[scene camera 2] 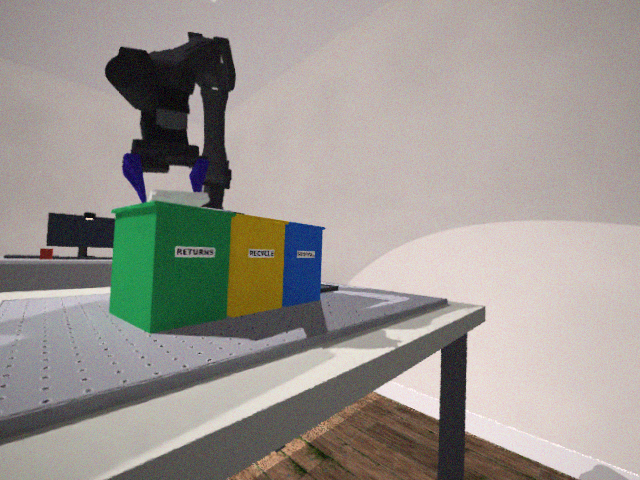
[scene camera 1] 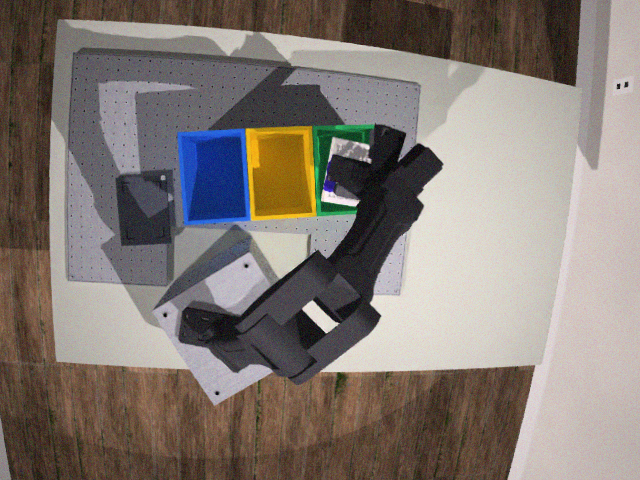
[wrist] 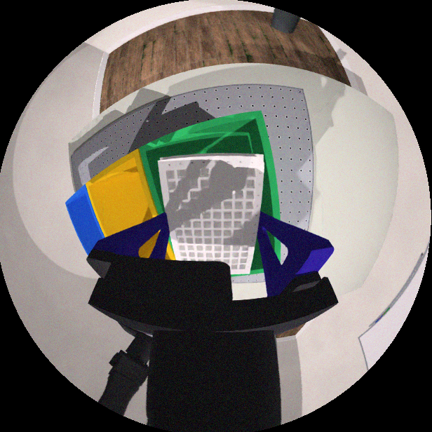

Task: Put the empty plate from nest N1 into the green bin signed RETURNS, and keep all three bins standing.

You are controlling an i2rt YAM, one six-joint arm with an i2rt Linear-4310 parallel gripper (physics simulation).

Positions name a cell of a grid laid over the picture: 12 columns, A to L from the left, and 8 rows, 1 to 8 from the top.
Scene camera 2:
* my gripper: D4
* blue bin: F5
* yellow bin: E5
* green bin: D5
